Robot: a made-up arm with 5 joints.
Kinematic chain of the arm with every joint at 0, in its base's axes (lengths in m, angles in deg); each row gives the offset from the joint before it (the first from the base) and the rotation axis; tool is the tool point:
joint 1: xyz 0 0 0.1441 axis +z
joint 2: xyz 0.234 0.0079 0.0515 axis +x
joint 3: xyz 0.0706 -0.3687 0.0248 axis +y
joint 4: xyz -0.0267 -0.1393 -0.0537 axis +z
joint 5: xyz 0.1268 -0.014 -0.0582 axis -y
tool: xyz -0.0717 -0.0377 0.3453
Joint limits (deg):
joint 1: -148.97..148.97
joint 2: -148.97..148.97
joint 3: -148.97..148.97
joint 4: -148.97..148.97
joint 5: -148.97..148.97
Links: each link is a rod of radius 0.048 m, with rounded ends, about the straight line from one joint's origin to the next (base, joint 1, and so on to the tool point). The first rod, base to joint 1, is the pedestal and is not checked.
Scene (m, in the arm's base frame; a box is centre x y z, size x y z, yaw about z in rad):
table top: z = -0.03
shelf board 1: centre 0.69 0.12 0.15 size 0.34 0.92 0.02 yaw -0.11
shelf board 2: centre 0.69 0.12 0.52 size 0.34 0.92 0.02 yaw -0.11
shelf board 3: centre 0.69 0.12 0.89 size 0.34 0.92 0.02 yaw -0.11
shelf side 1: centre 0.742 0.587 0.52 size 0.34 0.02 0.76 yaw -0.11
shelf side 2: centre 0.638 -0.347 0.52 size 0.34 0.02 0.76 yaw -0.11
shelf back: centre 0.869 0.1 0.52 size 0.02 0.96 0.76 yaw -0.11
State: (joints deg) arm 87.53 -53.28 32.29 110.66 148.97
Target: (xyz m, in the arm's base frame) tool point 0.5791 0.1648 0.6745
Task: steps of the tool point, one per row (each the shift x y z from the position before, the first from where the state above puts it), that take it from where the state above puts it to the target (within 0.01 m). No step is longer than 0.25 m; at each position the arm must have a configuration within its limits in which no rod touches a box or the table.
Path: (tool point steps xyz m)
1: 0.0306 0.1964 0.0154
2: -0.0546 0.2014 0.0266
3: -0.1317 0.1602 0.0418
4: -0.1763 0.0843 0.0547
5: -0.1746 -0.0035 0.0598
6: 0.1953 -0.0345 0.0184
7: 0.1749 -0.1158 0.0266
8: 0.1140 -0.1785 0.0329
9: 0.0301 -0.2030 0.0335

